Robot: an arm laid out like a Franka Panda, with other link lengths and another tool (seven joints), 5 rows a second.
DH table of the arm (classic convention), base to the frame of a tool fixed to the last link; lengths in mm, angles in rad. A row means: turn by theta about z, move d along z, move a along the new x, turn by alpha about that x. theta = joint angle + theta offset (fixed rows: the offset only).
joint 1: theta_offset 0; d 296.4; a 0; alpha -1.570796
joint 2: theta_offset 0; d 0; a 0; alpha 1.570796
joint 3: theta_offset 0; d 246.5; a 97.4; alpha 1.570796
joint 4: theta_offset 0; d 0; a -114.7; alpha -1.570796
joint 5: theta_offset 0; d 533.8; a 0; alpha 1.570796
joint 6: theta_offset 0; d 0; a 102.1; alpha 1.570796
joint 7: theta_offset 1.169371; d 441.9; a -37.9; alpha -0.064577
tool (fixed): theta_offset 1.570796; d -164.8; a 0; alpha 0
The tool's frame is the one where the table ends.
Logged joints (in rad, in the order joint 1, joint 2, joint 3, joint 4, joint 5, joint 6, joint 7), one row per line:
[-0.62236 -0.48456 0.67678 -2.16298 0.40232 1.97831 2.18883]
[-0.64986 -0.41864 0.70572 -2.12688 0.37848 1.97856 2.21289]
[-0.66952 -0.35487 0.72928 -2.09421 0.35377 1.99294 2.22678]
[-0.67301 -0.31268 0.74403 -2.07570 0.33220 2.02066 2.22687]
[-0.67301 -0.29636 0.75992 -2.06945 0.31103 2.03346 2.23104]
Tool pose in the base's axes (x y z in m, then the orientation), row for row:
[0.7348 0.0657 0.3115 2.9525 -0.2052 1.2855]
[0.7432 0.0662 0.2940 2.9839 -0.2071 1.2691]
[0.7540 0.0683 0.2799 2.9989 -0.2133 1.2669]
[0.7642 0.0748 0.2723 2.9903 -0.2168 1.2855]
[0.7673 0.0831 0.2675 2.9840 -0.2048 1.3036]
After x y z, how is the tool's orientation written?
As angles about the fixed x, y, z axes (roll, pitch, yaw), in radians.
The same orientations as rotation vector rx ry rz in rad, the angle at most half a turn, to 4 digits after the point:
[2.4863 1.8242 0.4294]
[2.5206 1.8237 0.4061]
[-2.5163 -1.8185 -0.3992]
[-2.5010 -1.8408 -0.4116]
[2.4914 1.8693 0.4036]

